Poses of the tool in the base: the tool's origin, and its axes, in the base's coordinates. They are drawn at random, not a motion.
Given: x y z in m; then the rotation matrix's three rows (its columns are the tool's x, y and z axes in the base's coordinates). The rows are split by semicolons.
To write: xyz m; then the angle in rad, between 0 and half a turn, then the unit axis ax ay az. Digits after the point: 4 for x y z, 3 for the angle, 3 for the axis.
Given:
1: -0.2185 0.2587 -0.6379; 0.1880 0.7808 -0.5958; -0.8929 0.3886 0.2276; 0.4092 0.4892 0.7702
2: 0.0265 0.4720 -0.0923; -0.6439 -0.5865 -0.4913; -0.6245 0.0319 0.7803; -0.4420 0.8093 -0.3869
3: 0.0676 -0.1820 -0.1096; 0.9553 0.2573 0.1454; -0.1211 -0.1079 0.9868; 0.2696 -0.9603 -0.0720
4: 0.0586 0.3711 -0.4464; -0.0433 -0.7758 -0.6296; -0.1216 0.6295 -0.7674; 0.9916 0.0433 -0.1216
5: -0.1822 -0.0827 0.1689; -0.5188 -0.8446 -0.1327; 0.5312 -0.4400 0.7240; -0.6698 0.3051 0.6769
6: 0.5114 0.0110 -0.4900; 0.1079 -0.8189 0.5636; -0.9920 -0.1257 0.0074; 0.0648 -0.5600 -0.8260
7: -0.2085 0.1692 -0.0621; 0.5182 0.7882 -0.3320; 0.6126 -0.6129 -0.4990; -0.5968 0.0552 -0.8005
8: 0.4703 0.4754 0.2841; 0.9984 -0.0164 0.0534; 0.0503 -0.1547 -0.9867; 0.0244 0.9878 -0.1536
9: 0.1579 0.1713 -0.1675; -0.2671 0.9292 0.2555; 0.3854 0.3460 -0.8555; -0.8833 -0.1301 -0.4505
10: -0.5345 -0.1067 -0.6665; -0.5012 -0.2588 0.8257; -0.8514 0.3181 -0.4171; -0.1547 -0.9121 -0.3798
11: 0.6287 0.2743 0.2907; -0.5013 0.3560 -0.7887; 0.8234 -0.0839 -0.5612; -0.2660 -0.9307 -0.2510
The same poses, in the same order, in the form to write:
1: -0.2185 0.2587 -0.6379 1.397 0.133 -0.510 -0.850
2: 0.0265 0.4720 -0.0923 3.107 0.422 -0.718 -0.553
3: 0.0676 -0.1820 -0.1096 1.683 -0.980 -0.062 -0.190
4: 0.0586 0.3711 -0.4464 1.842 0.421 -0.841 0.339
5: -0.1822 -0.0827 0.1689 2.267 -0.273 0.350 0.896
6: 0.5114 0.0110 -0.4900 2.744 -0.732 0.644 -0.223
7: -0.2085 0.1692 -0.0621 2.816 0.868 0.415 -0.275
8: 0.4703 0.4754 0.2841 1.726 0.999 0.015 0.034
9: 0.1579 0.1713 -0.1675 2.327 0.498 0.782 -0.374
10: -0.5345 -0.1067 -0.6665 2.468 -0.397 0.786 -0.475
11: 0.6287 0.2743 0.2907 2.734 -0.466 -0.659 0.590
